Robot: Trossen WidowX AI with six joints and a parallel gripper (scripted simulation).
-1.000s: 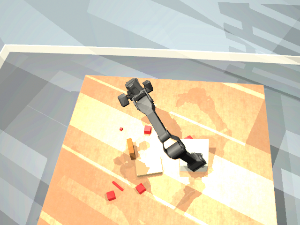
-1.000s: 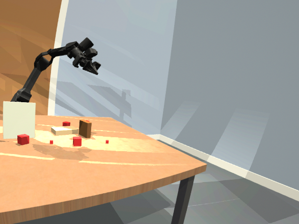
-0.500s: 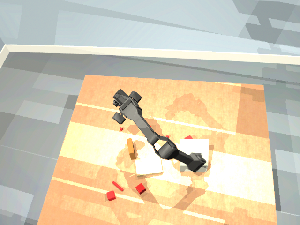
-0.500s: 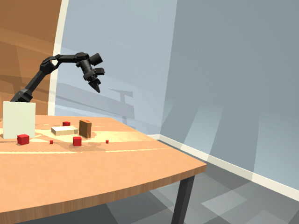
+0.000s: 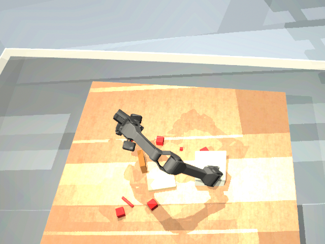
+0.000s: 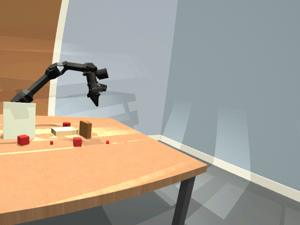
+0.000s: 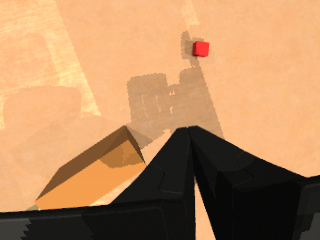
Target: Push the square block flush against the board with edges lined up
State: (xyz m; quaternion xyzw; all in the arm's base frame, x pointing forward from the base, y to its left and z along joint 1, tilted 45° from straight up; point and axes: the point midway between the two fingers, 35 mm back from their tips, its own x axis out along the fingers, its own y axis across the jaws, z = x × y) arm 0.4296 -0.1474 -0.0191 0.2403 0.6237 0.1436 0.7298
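Right now my gripper tip is 16 cm above the brown board, 7 cm to the right of it and 5 cm past it. Round my gripper tip: cream block: 19 cm below, 16 cm to the left, 16 cm behind; red stick: 29 cm to the left, 20 cm below, 1 cm ahead.
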